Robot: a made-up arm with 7 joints. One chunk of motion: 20 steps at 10 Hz.
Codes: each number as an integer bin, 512 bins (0 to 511) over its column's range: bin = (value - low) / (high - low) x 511, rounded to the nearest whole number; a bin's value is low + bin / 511 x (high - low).
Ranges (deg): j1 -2..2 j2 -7..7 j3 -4..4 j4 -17..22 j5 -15..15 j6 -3..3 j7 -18..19
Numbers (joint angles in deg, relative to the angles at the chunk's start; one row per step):
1: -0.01 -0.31 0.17 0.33 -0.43 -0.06 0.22
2: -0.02 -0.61 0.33 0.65 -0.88 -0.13 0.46
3: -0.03 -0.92 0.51 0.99 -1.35 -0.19 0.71
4: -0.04 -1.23 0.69 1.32 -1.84 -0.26 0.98
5: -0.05 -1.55 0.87 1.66 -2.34 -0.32 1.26
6: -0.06 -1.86 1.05 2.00 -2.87 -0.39 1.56
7: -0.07 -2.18 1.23 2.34 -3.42 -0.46 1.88
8: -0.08 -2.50 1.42 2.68 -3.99 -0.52 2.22
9: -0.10 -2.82 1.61 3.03 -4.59 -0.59 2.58
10: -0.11 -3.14 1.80 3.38 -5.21 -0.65 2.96
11: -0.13 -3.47 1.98 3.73 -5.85 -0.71 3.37
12: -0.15 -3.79 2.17 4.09 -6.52 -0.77 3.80
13: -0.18 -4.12 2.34 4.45 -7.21 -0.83 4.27
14: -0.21 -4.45 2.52 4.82 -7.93 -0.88 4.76
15: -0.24 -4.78 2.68 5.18 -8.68 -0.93 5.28
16: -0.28 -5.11 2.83 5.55 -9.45 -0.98 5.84
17: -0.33 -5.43 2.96 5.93 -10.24 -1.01 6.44
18: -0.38 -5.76 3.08 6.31 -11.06 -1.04 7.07
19: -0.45 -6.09 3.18 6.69 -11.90 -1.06 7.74
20: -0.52 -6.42 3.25 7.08 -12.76 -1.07 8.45
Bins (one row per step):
1: 254 244 266 227 248 250 252
2: 253 233 277 231 241 244 255
3: 252 222 288 236 233 239 258
4: 250 211 300 240 224 233 262
5: 249 199 311 244 216 228 266
6: 248 188 323 249 207 222 270
7: 247 176 334 253 197 216 275
8: 245 164 346 258 188 211 279
9: 243 153 358 262 177 205 284
10: 241 141 370 267 167 200 289
11: 239 129 382 272 156 195 295
12: 236 117 394 276 144 190 301
13: 233 105 405 281 133 185 308
14: 229 93 416 286 120 181 314
15: 225 81 427 291 108 176 322
16: 220 69 436 295 95 172 329
17: 213 57 445 300 81 169 338
18: 207 45 452 305 67 167 346
19: 198 33 459 310 53 165 355
20: 189 21 463 316 38 164 365

